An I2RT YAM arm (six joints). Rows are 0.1 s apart.
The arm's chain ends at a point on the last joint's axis. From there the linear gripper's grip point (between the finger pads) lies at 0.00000 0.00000 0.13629 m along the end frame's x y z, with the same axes.
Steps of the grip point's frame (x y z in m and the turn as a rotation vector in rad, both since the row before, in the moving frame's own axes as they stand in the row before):
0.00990 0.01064 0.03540 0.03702 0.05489 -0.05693
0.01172 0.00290 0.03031 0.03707 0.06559 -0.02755
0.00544 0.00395 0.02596 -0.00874 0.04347 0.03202
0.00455 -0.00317 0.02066 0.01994 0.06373 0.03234
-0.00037 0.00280 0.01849 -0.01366 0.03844 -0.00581
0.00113 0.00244 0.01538 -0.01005 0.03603 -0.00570
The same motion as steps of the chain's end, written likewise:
0.00257 0.01589 0.03570 0.03702 0.05489 -0.05693
0.00286 0.00807 0.03070 0.03707 0.06559 -0.02755
-0.00046 0.00266 0.02609 -0.00874 0.04347 0.03202
-0.00417 -0.00060 0.02096 0.01994 0.06373 0.03234
-0.00561 0.00095 0.01860 -0.01366 0.03844 -0.00581
-0.00378 0.00108 0.01548 -0.01005 0.03603 -0.00570

